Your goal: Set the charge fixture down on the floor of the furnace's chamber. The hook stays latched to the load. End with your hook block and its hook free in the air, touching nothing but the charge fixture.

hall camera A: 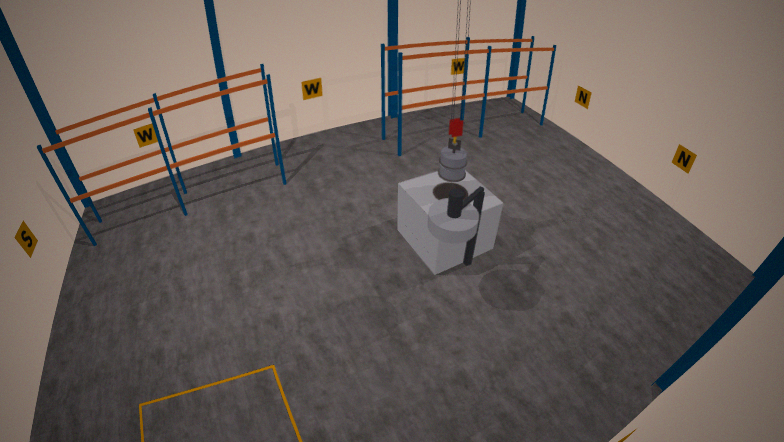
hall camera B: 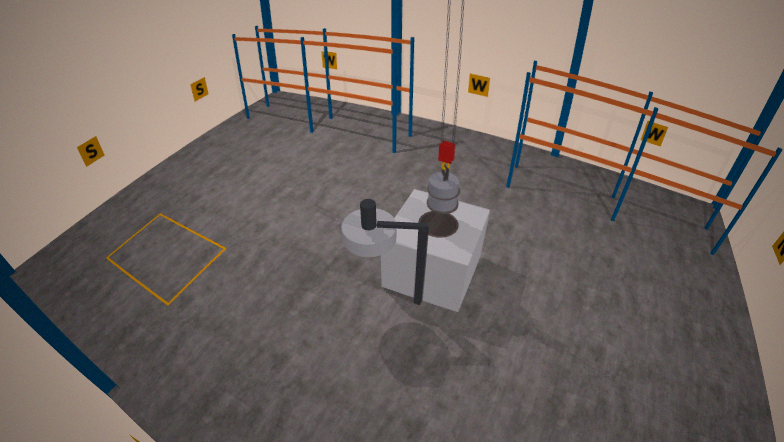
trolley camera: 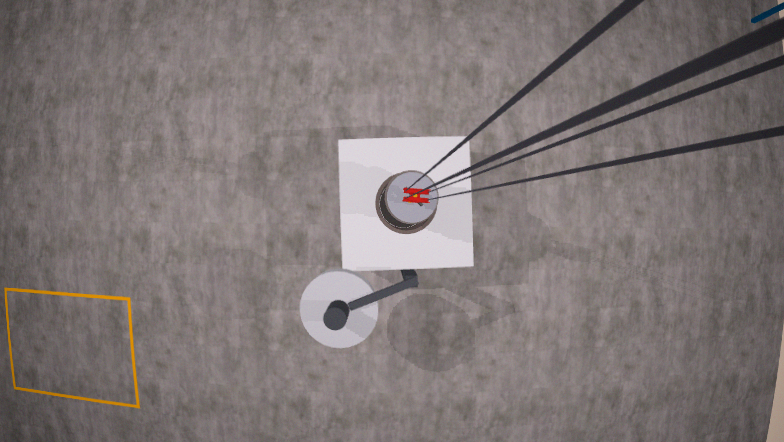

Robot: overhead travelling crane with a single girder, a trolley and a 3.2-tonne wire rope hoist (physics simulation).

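Note:
The red hook block with its hook (hall camera A: 454,140) (hall camera B: 445,166) (trolley camera: 415,195) hangs on the ropes and is latched to the charge fixture (hall camera A: 452,164) (hall camera B: 443,192) (trolley camera: 410,214), a grey ribbed cylinder hanging upright. The fixture hangs above the white furnace block (hall camera A: 417,219) (hall camera B: 400,269) (trolley camera: 362,247). Its bottom is a little above the round dark chamber opening (hall camera A: 450,192) (hall camera B: 439,226) (trolley camera: 390,221). In the trolley view the fixture covers most of the opening, with a dark crescent showing at its lower left. The chamber floor is hidden.
The round furnace lid (hall camera A: 447,230) (hall camera B: 365,244) (trolley camera: 318,291) is swung aside on a dark post with an arm (hall camera A: 469,241) (hall camera B: 420,269) (trolley camera: 384,293). Blue-orange racks (hall camera A: 400,109) (hall camera B: 634,164) stand along the west wall. A yellow floor outline (hall camera A: 208,385) (hall camera B: 133,236) (trolley camera: 65,293) lies farther off.

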